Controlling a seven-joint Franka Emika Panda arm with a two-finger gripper.
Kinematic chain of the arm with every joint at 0, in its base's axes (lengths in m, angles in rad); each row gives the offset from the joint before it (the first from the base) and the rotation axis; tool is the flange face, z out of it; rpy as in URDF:
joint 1: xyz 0 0 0.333 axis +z
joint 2: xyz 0 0 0 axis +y
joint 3: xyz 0 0 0.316 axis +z
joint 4: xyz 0.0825 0 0 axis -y
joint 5: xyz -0.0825 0 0.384 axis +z
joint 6: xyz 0 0 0 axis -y
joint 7: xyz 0.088 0 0 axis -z
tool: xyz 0 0 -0.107 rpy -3.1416 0 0
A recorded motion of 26 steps. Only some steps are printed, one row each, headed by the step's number.
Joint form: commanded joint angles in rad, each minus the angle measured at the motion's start. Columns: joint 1, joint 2, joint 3, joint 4, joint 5, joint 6, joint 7.
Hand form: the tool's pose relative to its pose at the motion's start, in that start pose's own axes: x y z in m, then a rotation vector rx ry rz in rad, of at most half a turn. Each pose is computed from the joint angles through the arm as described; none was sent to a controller.
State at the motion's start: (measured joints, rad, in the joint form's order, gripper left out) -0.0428 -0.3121 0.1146 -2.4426 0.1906 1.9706 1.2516
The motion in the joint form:
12: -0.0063 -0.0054 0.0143 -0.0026 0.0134 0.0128 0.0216
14: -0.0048 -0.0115 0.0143 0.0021 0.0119 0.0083 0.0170
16: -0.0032 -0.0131 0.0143 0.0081 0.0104 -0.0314 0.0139
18: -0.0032 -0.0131 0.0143 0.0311 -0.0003 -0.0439 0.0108
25: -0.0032 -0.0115 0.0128 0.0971 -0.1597 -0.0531 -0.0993
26: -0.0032 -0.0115 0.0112 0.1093 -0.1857 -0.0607 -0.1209
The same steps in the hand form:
12: -0.0040 -0.0012 -0.0013 0.0159 -0.0017 0.0202
14: -0.0055 -0.0010 -0.0054 0.0211 0.0016 0.0120
16: -0.0078 0.0020 -0.0052 -0.0102 -0.0071 0.0053
18: -0.0085 -0.0008 -0.0149 -0.0031 0.0040 -0.0058
25: -0.0004 -0.0080 -0.0456 -0.0036 0.1602 -0.1761
26: 0.0013 -0.0085 -0.0511 -0.0095 0.1841 -0.2048

